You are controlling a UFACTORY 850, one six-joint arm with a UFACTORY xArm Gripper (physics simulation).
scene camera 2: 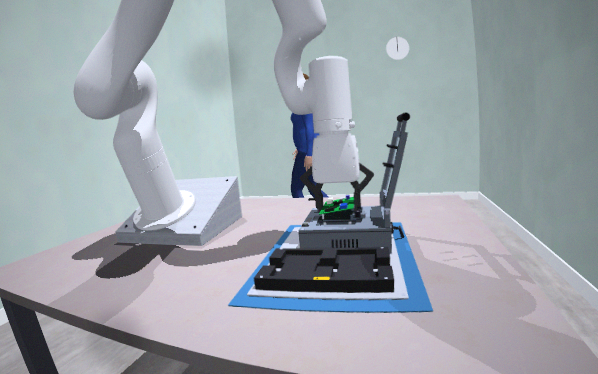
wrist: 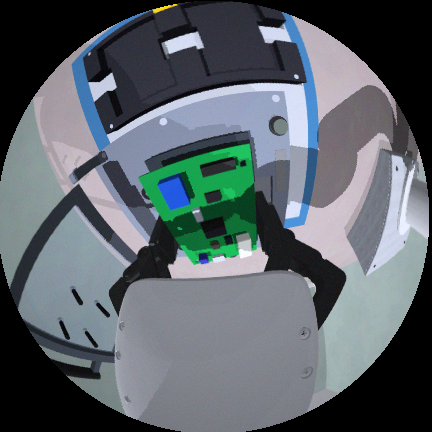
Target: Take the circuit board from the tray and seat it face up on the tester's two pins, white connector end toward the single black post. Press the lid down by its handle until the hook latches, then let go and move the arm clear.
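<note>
The green circuit board (scene camera 2: 338, 206) (wrist: 220, 200) is between the gripper's fingers, component side up. In the scene view it looks slightly tilted, low over the grey tester (scene camera 2: 310, 237) (wrist: 210, 112). My gripper (scene camera 2: 338, 209) (wrist: 212, 211) is shut on the board by its two side edges. The board hides the pins and the black post, so contact cannot be told. The white connector (wrist: 244, 244) is at the board end near the gripper body. The tester's lid (scene camera 2: 393, 172) (wrist: 47, 260) stands open and steep, its black handle (scene camera 2: 403, 117) (wrist: 77, 370) at the top.
The black two-bay tray (scene camera 2: 300, 284) (wrist: 240, 72) lies in front of the tester, on a white sheet within a blue mat (scene camera 2: 417, 290) (wrist: 311, 100). The arm's wedge base (scene camera 2: 220, 215) (wrist: 372, 215) is to the left in the scene view. A person in blue (scene camera 2: 301, 132) stands behind the table.
</note>
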